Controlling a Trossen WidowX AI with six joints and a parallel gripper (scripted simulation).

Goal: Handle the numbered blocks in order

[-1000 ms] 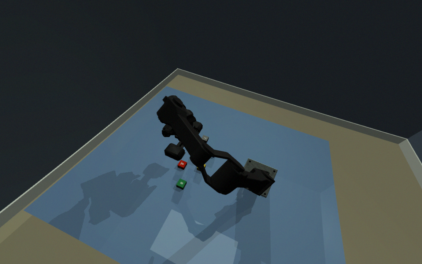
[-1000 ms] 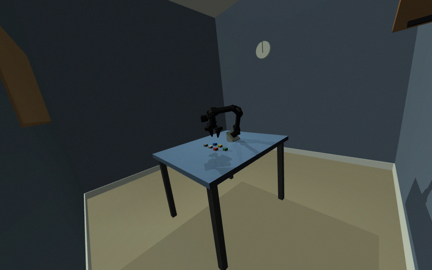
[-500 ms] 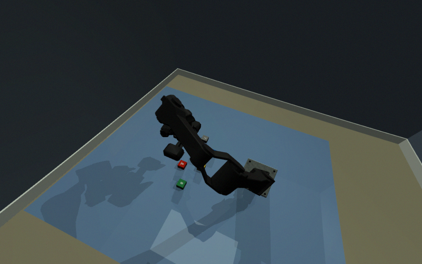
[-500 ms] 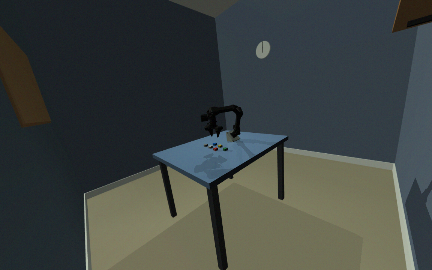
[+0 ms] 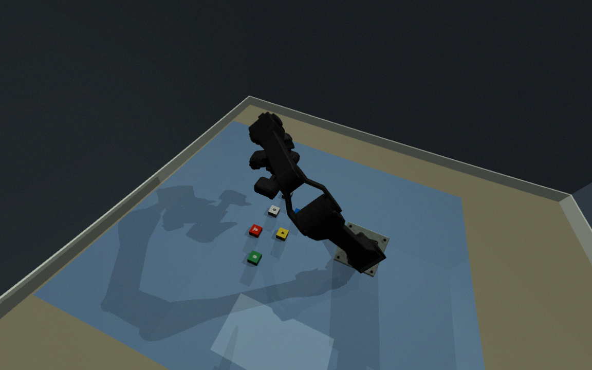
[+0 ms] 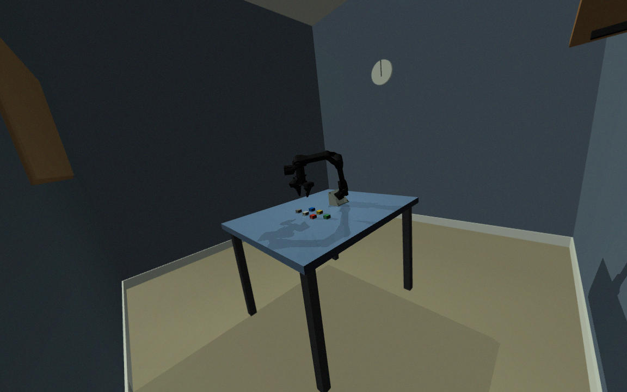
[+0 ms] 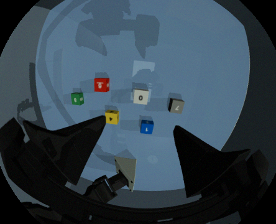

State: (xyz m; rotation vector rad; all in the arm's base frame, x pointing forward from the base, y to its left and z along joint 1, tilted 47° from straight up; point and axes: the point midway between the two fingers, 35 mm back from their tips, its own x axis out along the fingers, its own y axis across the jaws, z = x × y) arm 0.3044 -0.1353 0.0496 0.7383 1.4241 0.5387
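The white block is 120 mm below my gripper tip. Also, from my gripper tip: yellow block (120 mm below, 80 mm to the left, 60 mm behind); blue block (120 mm below, 80 mm behind, 20 mm to the right); grey block (120 mm below, 90 mm to the right, 10 mm behind).
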